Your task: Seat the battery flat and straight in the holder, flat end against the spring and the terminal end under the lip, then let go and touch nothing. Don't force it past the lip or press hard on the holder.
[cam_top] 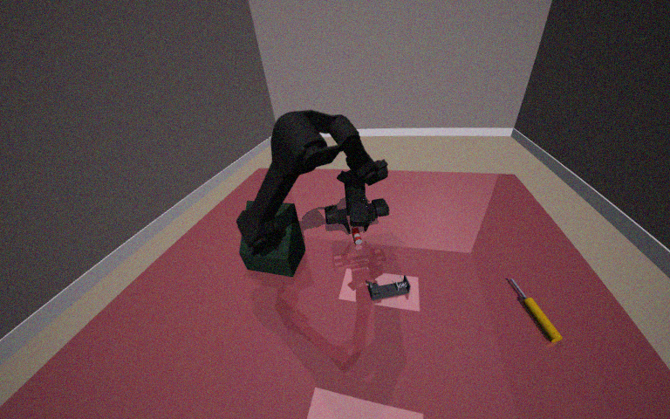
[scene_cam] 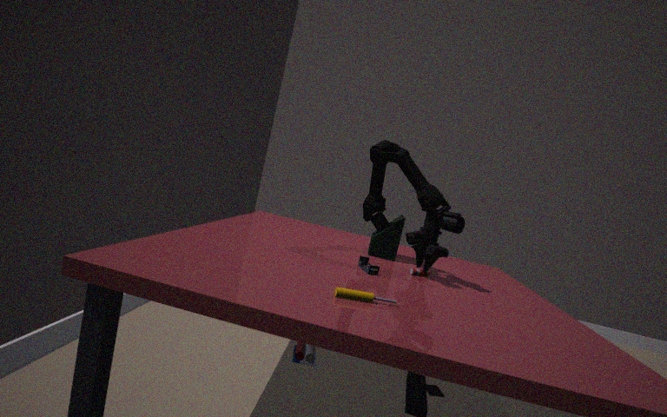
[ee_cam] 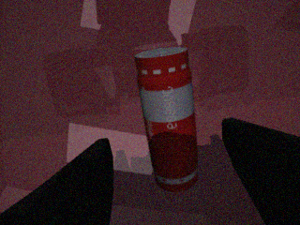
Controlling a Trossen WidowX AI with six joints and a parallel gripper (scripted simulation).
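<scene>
My gripper tip is now 10 mm above the battery. Also, from my gripper tip: yellow-handled screwdriver (440 mm ahead, 130 mm to the right, 10 mm below).
</scene>
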